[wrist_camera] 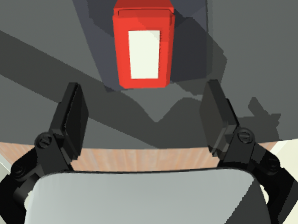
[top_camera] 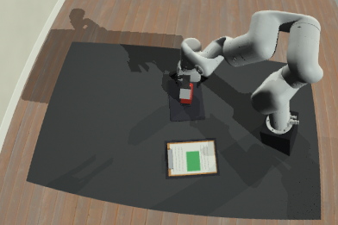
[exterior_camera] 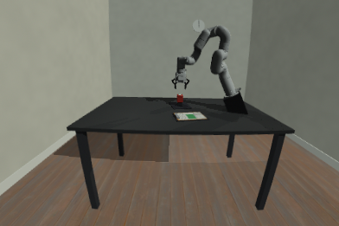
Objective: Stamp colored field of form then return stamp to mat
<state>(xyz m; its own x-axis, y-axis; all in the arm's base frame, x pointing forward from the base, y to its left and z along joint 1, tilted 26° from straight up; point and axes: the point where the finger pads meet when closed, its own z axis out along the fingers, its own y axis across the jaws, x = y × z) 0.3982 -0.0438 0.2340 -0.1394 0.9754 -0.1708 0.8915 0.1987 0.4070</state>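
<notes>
Right now the red stamp is 120 mm below my hand. From my hand the other things lie so: form (300 mm to the left, 160 mm below, 90 mm behind); then dark mat (160 mm below).
</notes>
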